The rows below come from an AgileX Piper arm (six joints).
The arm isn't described. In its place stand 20 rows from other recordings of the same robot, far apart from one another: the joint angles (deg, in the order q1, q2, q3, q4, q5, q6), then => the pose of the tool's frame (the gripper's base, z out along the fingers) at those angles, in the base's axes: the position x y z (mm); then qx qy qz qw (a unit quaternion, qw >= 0).
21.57, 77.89, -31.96, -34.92, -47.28, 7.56 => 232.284, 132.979, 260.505, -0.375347, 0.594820, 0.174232, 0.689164
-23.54, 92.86, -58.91, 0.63, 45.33, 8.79 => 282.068, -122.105, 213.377, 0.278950, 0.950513, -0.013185, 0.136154
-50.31, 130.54, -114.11, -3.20, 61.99, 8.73 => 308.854, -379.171, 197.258, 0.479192, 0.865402, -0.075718, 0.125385
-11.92, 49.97, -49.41, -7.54, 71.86, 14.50 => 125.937, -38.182, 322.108, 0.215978, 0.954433, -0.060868, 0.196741
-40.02, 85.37, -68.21, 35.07, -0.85, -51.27 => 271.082, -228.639, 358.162, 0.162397, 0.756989, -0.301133, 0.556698
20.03, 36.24, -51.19, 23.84, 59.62, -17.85 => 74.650, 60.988, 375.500, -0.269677, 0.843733, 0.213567, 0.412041
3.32, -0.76, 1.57, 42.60, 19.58, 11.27 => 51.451, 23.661, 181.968, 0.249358, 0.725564, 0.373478, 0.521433
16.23, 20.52, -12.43, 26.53, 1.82, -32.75 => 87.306, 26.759, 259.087, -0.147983, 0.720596, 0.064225, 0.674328
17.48, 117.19, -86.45, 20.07, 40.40, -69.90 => 410.895, 150.617, 187.441, -0.588500, 0.770210, 0.033853, 0.243513
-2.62, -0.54, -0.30, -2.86, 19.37, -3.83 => 52.807, -3.924, 185.064, -0.021661, 0.785069, -0.055843, 0.616506
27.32, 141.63, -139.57, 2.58, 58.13, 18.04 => 484.046, 253.964, 228.181, -0.071566, 0.951310, 0.135410, 0.267491
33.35, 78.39, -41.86, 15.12, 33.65, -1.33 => 197.692, 145.852, 213.882, -0.201402, 0.951363, 0.149806, 0.178618
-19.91, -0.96, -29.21, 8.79, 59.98, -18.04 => -4.006, 14.257, 281.838, 0.010268, 0.839983, -0.102242, 0.532794
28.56, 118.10, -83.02, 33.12, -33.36, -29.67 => 436.287, 206.346, 245.422, -0.077871, 0.709939, 0.058710, 0.697478
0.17, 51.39, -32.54, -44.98, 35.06, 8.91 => 166.248, -36.457, 275.338, -0.149542, 0.879141, -0.288982, 0.348192
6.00, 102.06, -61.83, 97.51, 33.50, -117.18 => 372.748, 89.247, 225.981, -0.313167, 0.782946, 0.195510, 0.500698
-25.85, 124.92, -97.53, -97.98, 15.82, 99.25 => 453.475, -247.006, 227.079, 0.264190, 0.771995, -0.231326, 0.529826
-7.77, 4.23, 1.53, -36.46, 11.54, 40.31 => 59.169, -18.992, 185.153, 0.119187, 0.756812, -0.064434, 0.639436
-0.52, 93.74, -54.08, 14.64, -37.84, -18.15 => 365.388, -17.426, 281.299, 0.019984, 0.692883, -0.097750, 0.714114
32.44, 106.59, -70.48, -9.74, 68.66, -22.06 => 285.237, 164.305, 183.237, 0.487916, -0.865410, 0.083521, 0.077643
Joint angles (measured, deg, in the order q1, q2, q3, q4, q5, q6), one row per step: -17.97, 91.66, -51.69, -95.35, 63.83, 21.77; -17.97, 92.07, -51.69, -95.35, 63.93, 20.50; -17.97, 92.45, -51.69, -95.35, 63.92, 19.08; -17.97, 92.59, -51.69, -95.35, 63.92, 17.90; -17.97, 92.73, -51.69, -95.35, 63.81, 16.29; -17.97, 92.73, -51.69, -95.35, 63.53, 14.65; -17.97, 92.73, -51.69, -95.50, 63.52, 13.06; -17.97, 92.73, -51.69, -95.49, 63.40, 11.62; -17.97, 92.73, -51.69, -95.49, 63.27, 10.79; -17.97, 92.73, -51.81, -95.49, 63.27, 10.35; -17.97, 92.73, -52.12, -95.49, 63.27, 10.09; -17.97, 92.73, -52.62, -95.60, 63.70, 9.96; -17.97, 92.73, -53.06, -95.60, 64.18, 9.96; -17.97, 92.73, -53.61, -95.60, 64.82, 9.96; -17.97, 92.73, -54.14, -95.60, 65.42, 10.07; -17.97, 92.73, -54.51, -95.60, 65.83, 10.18; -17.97, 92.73, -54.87, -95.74, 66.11, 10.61
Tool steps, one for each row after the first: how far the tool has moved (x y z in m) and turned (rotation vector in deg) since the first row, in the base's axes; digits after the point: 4 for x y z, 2 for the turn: 0.0008, -0.0003, -0.0021, -0.07, 1.64, 0.15; 0.0017, -0.0006, -0.0041, -0.11, 3.39, 0.43; 0.0020, -0.0007, -0.0048, -0.20, 4.67, 0.65; 0.0024, -0.0008, -0.0057, -0.27, 6.36, 1.05; 0.0028, -0.0007, -0.0059, -0.31, 7.93, 1.59; 0.0029, -0.0007, -0.0058, -0.61, 9.52, 1.98; 0.0031, -0.0007, -0.0059, -0.71, 10.91, 2.35; 0.0032, -0.0006, -0.0060, -0.74, 11.71, 2.62; 0.0035, -0.0007, -0.0055, -0.83, 12.02, 2.70; 0.0043, -0.0010, -0.0041, -0.96, 11.98, 2.73; 0.0050, -0.0015, -0.0014, -1.44, 11.71, 2.42; 0.0054, -0.0020, 0.0010, -1.82, 11.35, 1.98; 0.0059, -0.0026, 0.0040, -2.30, 10.89, 1.40; 0.0063, -0.0031, 0.0069, -2.75, 10.35, 0.83; 0.0066, -0.0035, 0.0089, -3.05, 9.93, 0.43; 0.0071, -0.0038, 0.0109, -3.36, 9.23, 0.16
